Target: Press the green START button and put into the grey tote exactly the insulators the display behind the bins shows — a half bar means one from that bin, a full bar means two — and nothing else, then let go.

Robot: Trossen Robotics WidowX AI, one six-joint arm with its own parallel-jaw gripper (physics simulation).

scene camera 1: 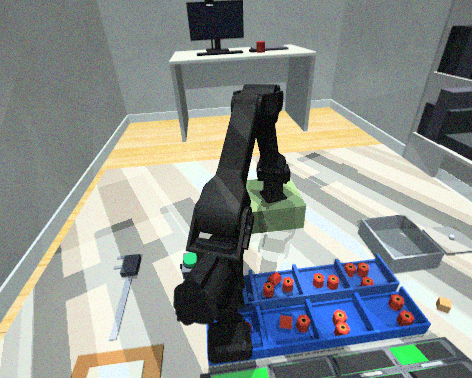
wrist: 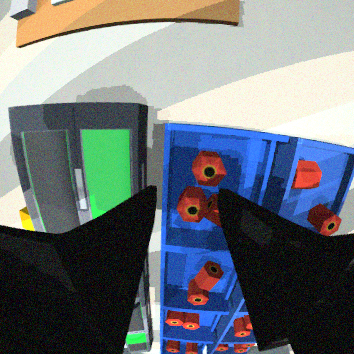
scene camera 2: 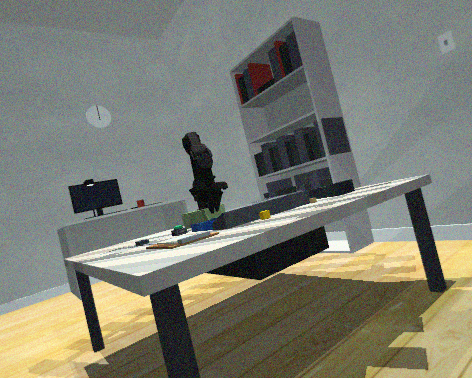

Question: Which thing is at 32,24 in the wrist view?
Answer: A wooden board.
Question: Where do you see a display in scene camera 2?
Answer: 226,220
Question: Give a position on a grey tote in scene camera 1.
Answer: At 403,246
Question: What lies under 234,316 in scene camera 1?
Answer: The gripper.
